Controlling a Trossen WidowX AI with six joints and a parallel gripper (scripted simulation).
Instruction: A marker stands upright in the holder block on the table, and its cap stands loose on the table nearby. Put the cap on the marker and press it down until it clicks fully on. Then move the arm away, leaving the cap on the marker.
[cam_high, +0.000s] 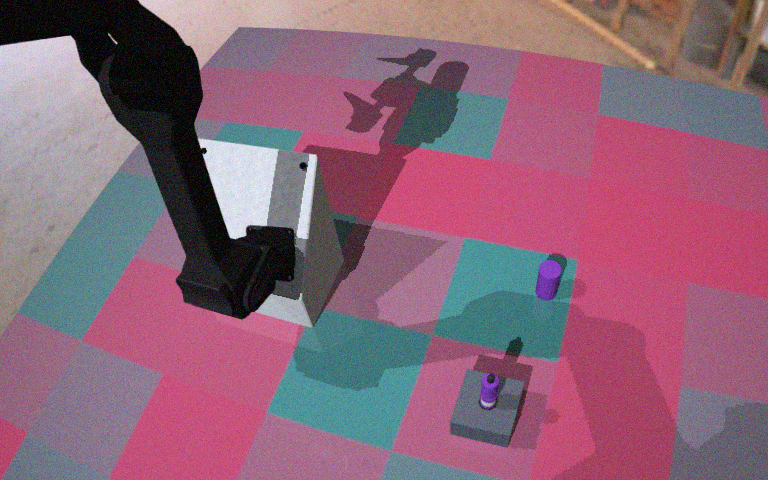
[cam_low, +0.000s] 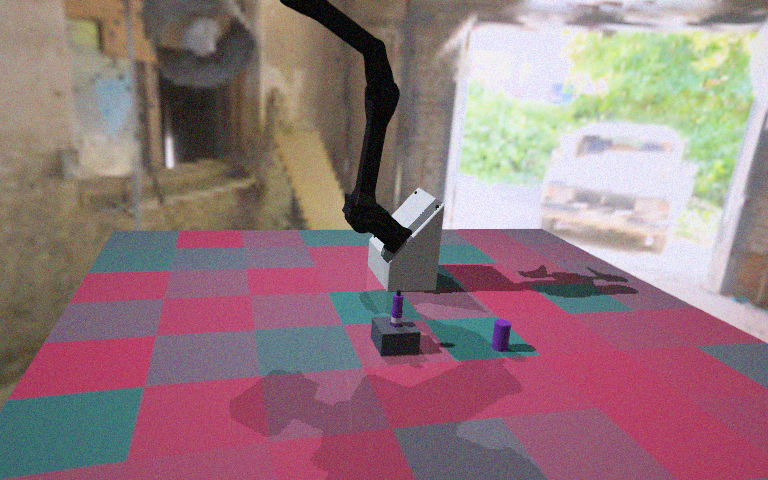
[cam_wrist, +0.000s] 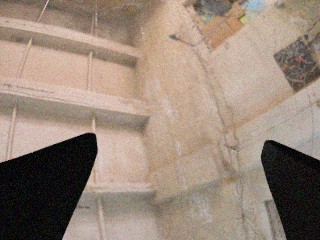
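The purple cap is 530 mm ahead of my gripper tip, 320 mm to the left of it and 700 mm below it. From my gripper tip the other things lie so: dark holder block 480 mm ahead, 130 mm to the left, 700 mm below.
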